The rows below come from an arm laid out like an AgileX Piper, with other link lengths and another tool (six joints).
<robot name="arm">
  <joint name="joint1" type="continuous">
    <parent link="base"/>
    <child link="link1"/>
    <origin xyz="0 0 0.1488"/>
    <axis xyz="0 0 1"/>
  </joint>
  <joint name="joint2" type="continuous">
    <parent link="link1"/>
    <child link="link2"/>
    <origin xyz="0 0 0"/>
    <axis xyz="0 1 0"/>
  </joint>
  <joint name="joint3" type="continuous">
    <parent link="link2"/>
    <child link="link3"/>
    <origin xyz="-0.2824 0 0.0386"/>
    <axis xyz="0 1 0"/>
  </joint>
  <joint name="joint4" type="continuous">
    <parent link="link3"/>
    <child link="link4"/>
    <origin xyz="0.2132 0 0.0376"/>
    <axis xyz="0.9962 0 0.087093"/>
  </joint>
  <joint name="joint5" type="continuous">
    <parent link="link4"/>
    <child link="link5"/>
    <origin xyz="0 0 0"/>
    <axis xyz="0 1 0"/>
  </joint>
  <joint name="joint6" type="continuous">
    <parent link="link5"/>
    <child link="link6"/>
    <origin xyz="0.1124 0 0.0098"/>
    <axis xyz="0.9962 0 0.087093"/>
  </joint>
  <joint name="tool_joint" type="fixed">
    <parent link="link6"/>
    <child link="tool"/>
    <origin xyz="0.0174 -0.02 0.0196" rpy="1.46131 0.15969 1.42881"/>
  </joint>
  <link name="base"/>
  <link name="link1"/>
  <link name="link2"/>
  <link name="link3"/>
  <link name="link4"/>
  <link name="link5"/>
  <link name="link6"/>
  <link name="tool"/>
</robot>
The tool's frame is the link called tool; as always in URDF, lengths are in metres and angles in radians. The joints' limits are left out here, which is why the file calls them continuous.
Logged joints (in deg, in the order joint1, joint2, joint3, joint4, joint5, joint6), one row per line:
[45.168 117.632 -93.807 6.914 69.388 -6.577]
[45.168 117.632 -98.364 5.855 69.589 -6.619]
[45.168 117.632 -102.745 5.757 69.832 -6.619]
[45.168 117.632 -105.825 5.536 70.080 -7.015]
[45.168 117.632 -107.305 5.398 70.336 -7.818]
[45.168 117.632 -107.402 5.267 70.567 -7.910]
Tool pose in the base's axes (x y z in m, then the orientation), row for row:
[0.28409 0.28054 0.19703 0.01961 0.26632 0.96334 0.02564]
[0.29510 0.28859 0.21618 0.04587 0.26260 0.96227 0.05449]
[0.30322 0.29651 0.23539 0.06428 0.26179 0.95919 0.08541]
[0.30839 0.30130 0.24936 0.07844 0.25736 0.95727 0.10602]
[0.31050 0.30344 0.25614 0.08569 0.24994 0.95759 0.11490]
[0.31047 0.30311 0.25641 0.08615 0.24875 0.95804 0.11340]
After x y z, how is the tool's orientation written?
As a quaternion, w x y z.
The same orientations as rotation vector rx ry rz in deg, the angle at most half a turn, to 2 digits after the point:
[47.35 171.27 4.56]
[45.94 168.33 9.53]
[45.29 165.93 14.77]
[44.15 164.20 18.19]
[42.69 163.55 19.62]
[42.47 163.59 19.36]

